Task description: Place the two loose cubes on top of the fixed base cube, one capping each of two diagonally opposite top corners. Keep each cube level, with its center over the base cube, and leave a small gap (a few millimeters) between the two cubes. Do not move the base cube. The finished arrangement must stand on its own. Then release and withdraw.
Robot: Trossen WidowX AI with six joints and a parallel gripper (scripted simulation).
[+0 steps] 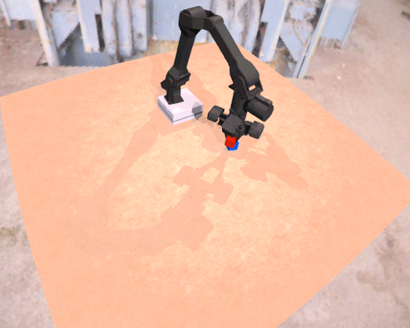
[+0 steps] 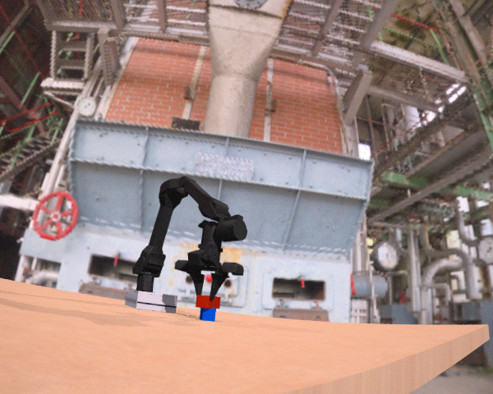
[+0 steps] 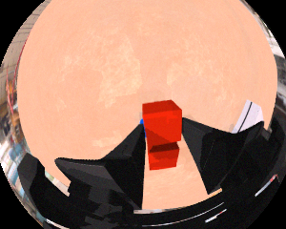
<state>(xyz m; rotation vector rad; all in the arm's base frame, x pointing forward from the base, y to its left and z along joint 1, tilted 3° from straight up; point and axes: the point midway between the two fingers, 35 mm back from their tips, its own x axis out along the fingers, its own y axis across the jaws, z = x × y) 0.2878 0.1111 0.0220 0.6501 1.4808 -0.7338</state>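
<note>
Now: the blue cube 4 cm below my gripper tip, 2 cm to the left of it and 1 cm behind it.
</note>
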